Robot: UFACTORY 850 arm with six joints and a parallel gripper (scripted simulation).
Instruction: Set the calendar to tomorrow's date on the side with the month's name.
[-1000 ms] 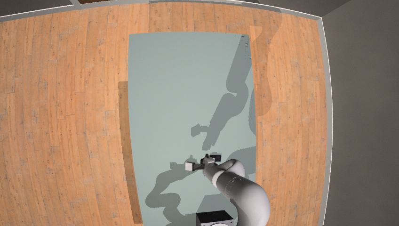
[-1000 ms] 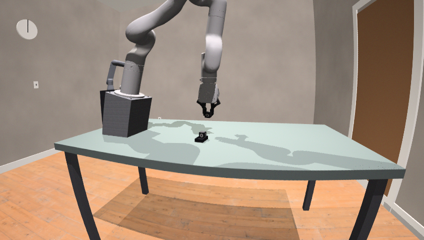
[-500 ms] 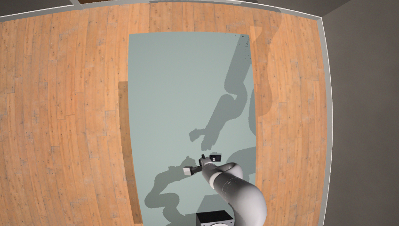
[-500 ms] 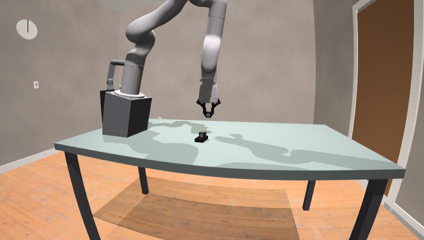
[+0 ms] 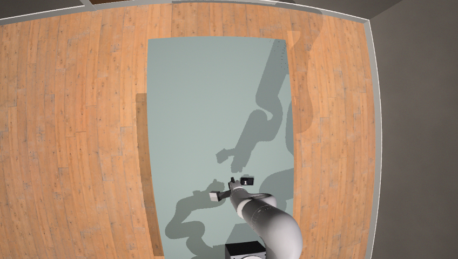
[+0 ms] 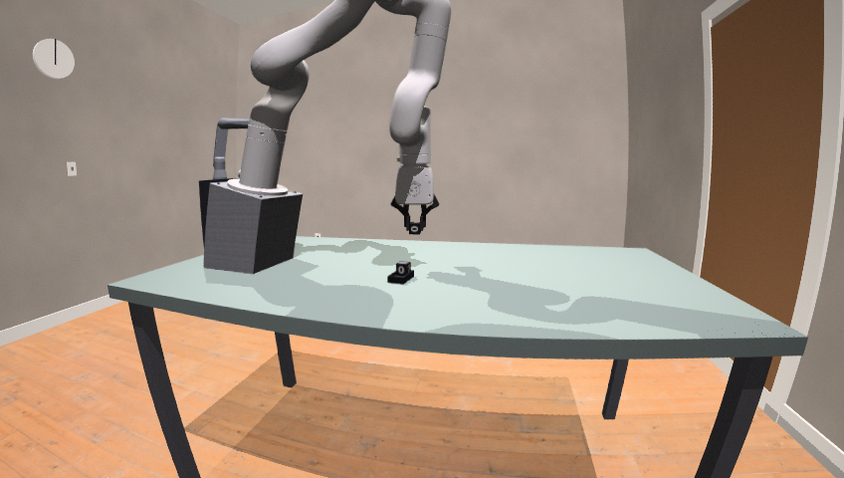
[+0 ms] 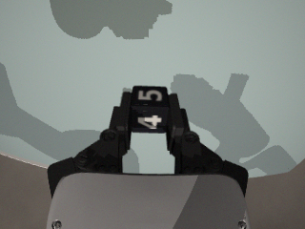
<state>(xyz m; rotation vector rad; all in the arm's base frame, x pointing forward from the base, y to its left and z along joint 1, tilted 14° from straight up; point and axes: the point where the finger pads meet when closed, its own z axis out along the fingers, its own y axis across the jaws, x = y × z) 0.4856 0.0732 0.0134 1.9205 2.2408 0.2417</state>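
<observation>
Now: hand 120 mm above the black tray, 110 mm to the left of it and 10 mm past it. From my hand the other things lie so: black cube: 20 mm below.
</observation>
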